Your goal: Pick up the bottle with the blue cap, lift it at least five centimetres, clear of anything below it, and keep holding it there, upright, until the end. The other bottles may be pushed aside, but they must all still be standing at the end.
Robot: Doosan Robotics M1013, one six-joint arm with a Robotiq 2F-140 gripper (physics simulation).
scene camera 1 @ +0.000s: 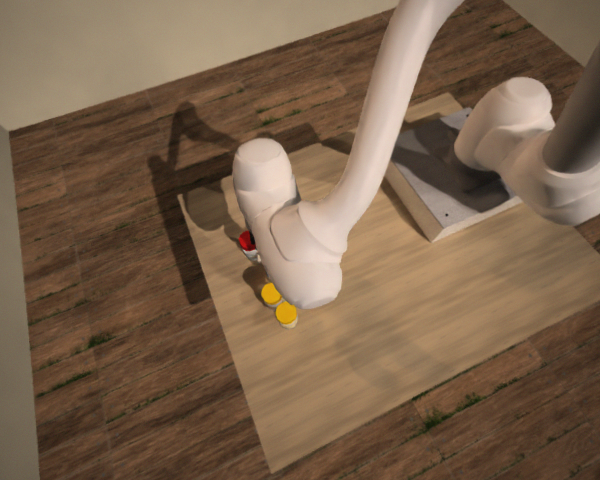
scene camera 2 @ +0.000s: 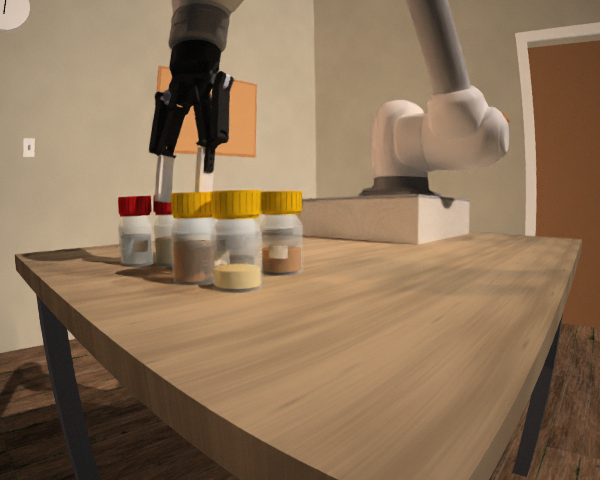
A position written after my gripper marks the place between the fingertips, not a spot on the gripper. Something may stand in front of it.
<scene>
In view: my gripper (scene camera 2: 182,200), a yellow-capped bottle (scene camera 2: 282,232) and a yellow-capped bottle (scene camera 2: 191,234).
</scene>
